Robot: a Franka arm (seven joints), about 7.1 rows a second.
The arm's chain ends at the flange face. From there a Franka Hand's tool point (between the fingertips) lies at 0.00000 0.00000 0.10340 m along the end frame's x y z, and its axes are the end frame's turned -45 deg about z.
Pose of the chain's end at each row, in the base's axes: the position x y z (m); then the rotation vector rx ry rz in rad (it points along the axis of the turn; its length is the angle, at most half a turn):
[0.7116, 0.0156, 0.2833, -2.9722, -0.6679, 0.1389]
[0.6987, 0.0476, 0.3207, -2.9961, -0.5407, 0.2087]
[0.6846, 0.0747, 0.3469, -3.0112, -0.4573, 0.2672]
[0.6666, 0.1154, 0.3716, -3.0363, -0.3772, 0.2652]
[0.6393, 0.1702, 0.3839, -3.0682, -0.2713, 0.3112]
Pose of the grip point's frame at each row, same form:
[0.7004, 0.0228, 0.1808, -2.4694, -1.7397, 0.0739]
[0.6832, 0.0542, 0.2187, -2.5262, -1.6236, 0.1383]
[0.6655, 0.0806, 0.2454, -2.5598, -1.5463, 0.1940]
[0.6481, 0.1204, 0.2700, -2.6122, -1.4828, 0.1999]
[0.6183, 0.1731, 0.2827, -2.6700, -1.3931, 0.2546]

